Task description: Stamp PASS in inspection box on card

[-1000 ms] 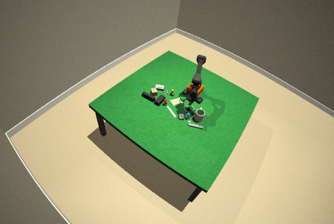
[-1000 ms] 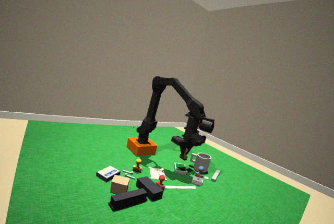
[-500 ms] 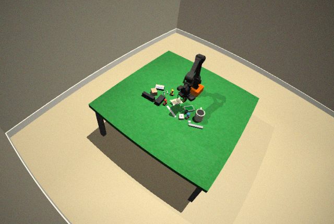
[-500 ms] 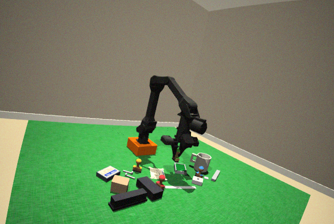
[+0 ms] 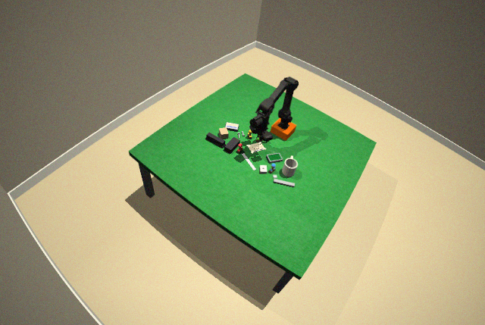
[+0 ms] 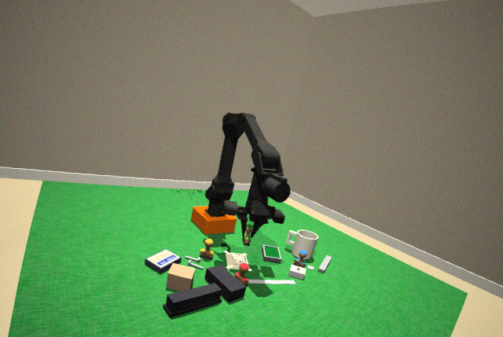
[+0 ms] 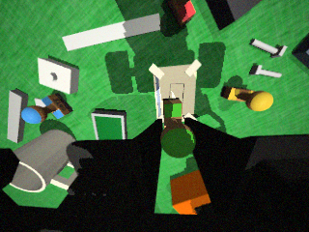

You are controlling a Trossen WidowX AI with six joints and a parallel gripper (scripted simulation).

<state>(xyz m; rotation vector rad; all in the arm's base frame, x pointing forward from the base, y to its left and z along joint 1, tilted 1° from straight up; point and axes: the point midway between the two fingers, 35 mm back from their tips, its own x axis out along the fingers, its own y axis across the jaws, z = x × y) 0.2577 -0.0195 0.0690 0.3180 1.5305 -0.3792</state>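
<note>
Right now the cream card is 1 cm to the right of my gripper tip and 9 cm below it. Round my gripper tip: red-knobbed stamp (10 cm ahead, 7 cm to the right, 7 cm below); green-knobbed PASS stamp (right at my gripper tip); yellow-knobbed stamp (5 cm behind, 10 cm to the right, 7 cm below).
</note>
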